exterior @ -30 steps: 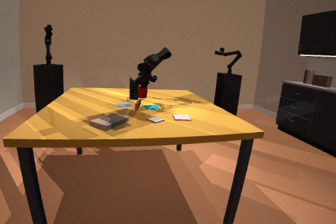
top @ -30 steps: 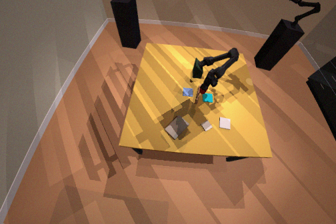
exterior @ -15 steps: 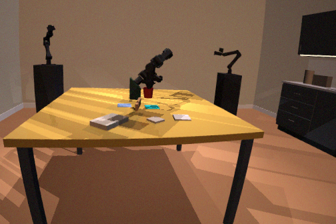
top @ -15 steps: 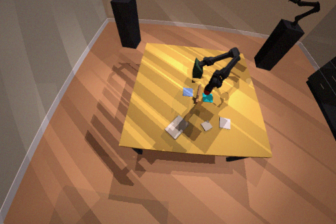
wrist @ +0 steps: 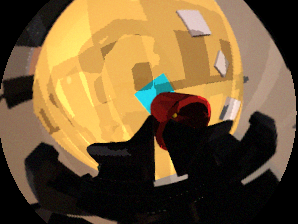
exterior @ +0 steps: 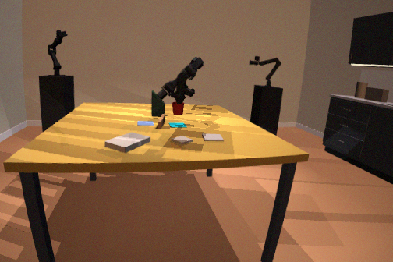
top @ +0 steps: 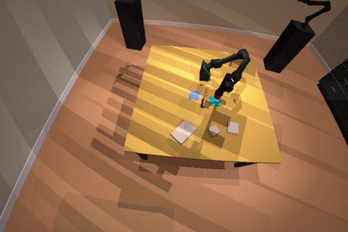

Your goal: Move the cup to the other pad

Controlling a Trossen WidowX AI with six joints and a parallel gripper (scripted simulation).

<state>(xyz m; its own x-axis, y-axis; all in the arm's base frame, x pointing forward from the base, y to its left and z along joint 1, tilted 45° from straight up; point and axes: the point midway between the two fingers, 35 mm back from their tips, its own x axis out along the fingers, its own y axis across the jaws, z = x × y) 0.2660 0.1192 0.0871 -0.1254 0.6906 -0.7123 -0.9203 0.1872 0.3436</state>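
The teal pad is 30 mm ahead of my gripper tip, 10 mm to the right of it and 110 mm below it. The rest, counted from my gripper tip: red cup (30 mm ahead, 10 mm to the right); wooden stick (20 mm ahead, 110 mm to the right, 90 mm below); light blue pad (20 mm ahead, 210 mm to the right, 110 mm below).
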